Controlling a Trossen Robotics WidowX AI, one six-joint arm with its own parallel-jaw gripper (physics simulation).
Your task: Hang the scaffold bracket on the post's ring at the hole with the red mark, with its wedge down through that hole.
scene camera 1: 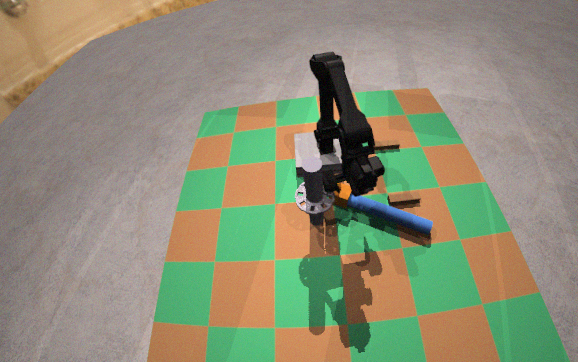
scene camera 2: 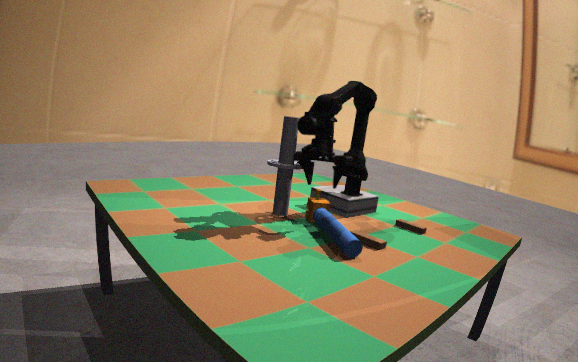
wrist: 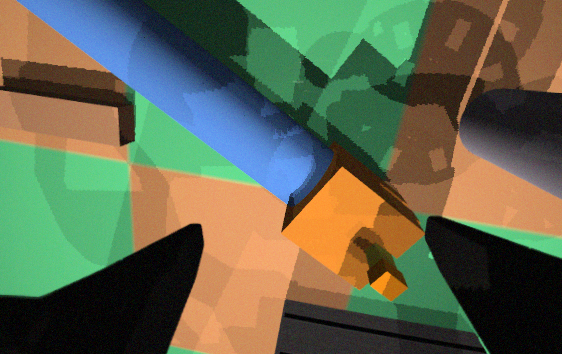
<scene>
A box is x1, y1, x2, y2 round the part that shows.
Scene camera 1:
my gripper: [322, 155, 384, 196]
scaffold bracket: [329, 183, 432, 234]
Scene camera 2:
my gripper: [294, 135, 353, 188]
scaffold bracket: [305, 189, 362, 257]
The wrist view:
my gripper: [0, 216, 561, 353]
scaffold bracket: [16, 0, 424, 300]
</scene>
